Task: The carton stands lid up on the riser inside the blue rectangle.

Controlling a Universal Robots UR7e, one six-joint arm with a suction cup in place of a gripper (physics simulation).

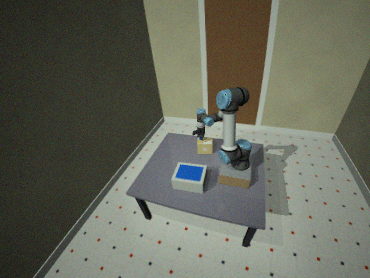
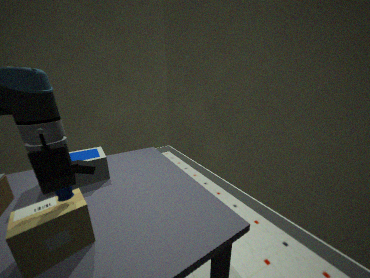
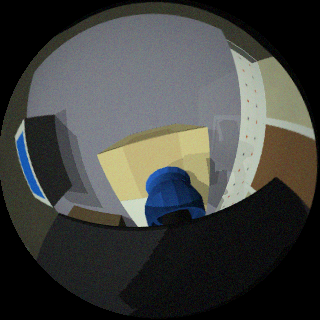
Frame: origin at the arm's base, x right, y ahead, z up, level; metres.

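Seen in the pictures: end effector, tool point: (image 1: pixel 201 138) (image 2: pixel 66 196) (image 3: pixel 168 186); arm's base, origin of the base link: (image 1: pixel 240 164).
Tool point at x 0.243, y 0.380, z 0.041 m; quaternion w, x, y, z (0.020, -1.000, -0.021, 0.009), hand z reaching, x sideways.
Offsets run from my tool point to a thing's top centre. Level surfaces: height alone.
The tan carton @[dy -0.037, dx +0.000, dz -0.018 m] (image 1: pixel 205 146) (image 2: pixel 47 236) (image 3: pixel 143 161) stands on the table @[dz -0.148 m] (image 1: pixel 233 206) at the back, near the arm's base. Its lid faces up, with a white barcode label @[dy -0.067, dx -0.022, dz -0.018 m] (image 2: pixel 34 208) on it. My suction cup (image 1: pixel 200 138) (image 2: pixel 64 194) (image 3: pixel 171 190) points straight down and sits on or just above the lid, near one edge beside the label, holding nothing. The grey riser @[dy +0.012, dx -0.416, dz -0.028 m] (image 1: pixel 186 185) (image 2: pixel 95 171) (image 3: pixel 44 155) with the blue rectangle @[dy +0.012, dx -0.416, dz -0.028 m] (image 1: pixel 190 172) (image 2: pixel 84 154) (image 3: pixel 26 167) on top stands apart from the carton, toward the table's front, with nothing on it.
The arm's base stands on a grey and brown pedestal (image 1: pixel 234 179) (image 3: pixel 95 216) to the right of the riser. The table's edge (image 2: pixel 208 254) drops to a tiled floor (image 1: pixel 313 224). Room walls stand close behind the table.
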